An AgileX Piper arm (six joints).
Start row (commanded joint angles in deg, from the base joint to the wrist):
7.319 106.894 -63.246 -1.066 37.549 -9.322
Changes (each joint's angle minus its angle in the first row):
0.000 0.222 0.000 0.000 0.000 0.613
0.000 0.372 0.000 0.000 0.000 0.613
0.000 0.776 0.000 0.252 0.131 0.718
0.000 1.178 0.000 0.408 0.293 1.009
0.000 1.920 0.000 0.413 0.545 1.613
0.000 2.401 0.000 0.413 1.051 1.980
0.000 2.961 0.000 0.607 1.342 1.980
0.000 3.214 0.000 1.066 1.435 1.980
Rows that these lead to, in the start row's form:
7.319 107.116 -63.246 -1.066 37.549 -8.709
7.319 107.266 -63.246 -1.066 37.549 -8.709
7.319 107.670 -63.246 -0.814 37.680 -8.604
7.319 108.072 -63.246 -0.658 37.842 -8.313
7.319 108.814 -63.246 -0.653 38.094 -7.709
7.319 109.295 -63.246 -0.653 38.600 -7.342
7.319 109.855 -63.246 -0.459 38.891 -7.342
7.319 110.108 -63.246 0.000 38.984 -7.342

